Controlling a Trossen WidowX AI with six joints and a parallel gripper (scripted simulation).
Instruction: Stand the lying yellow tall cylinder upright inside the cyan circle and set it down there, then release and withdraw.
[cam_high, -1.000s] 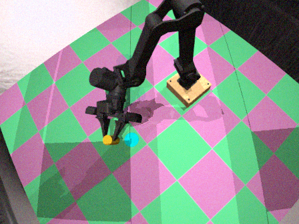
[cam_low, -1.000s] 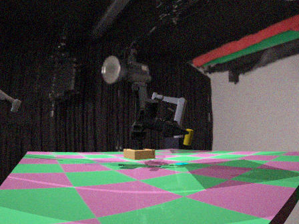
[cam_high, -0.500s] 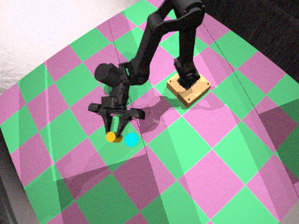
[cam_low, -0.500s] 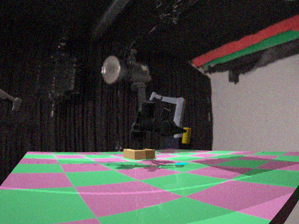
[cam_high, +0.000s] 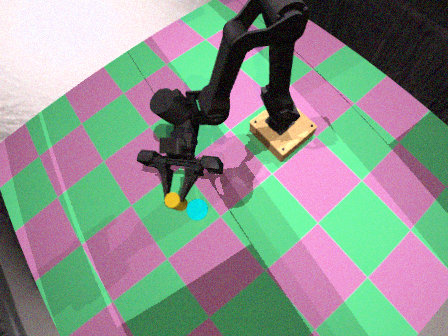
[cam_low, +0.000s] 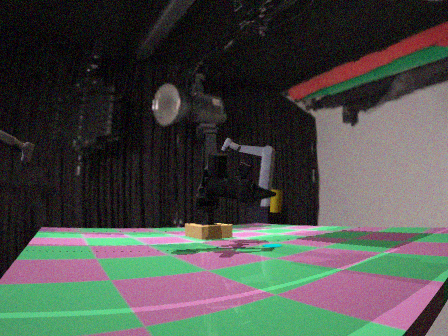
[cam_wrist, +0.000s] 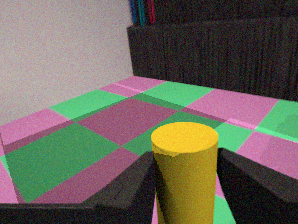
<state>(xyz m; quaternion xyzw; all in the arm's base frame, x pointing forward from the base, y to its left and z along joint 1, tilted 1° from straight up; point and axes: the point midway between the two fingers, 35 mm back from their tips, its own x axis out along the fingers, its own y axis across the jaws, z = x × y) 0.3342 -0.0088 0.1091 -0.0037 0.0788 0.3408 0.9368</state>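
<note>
Now: the cyan circle 2 cm behind my gripper tip, 1 cm to the left of it and 16 cm below it. The rest, counted from my gripper tip: yellow tall cylinder 2 cm below.
</note>
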